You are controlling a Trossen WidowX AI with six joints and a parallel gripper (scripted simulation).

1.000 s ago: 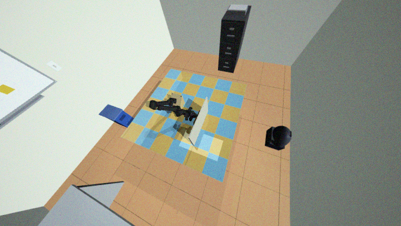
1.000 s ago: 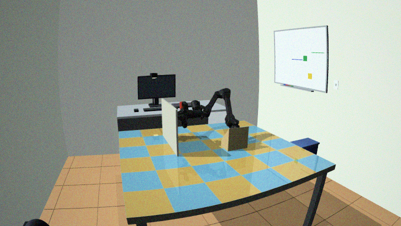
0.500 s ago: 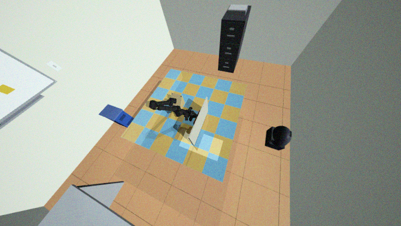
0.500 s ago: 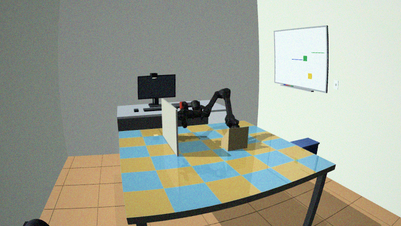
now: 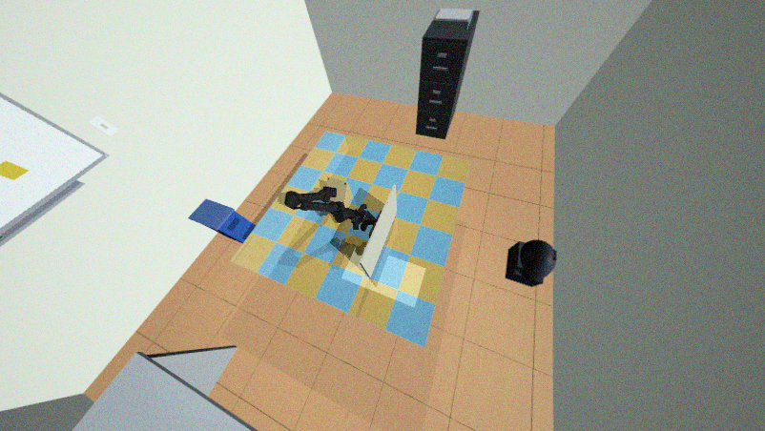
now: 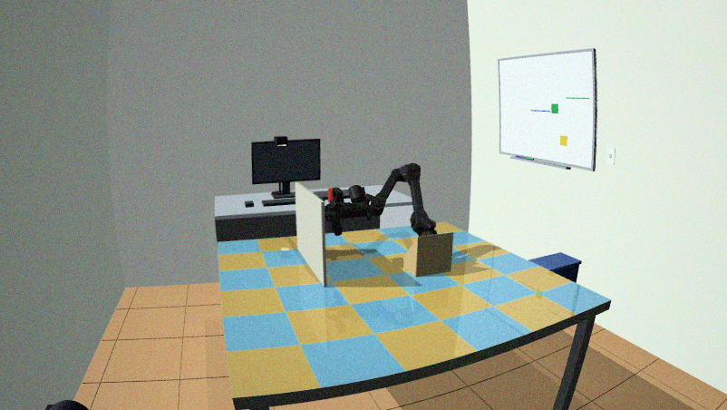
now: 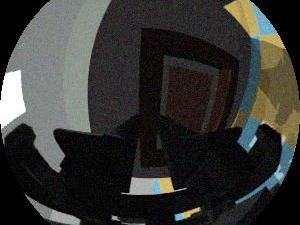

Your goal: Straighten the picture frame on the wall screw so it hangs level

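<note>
Now: gripper tip 5 cm above the picture frame, 1 cm to the left of it and 1 cm short of it. The rest, counted from my gripper tip: wall panel: 7 cm below, 2 cm to the right, 2 cm ahead.
</note>
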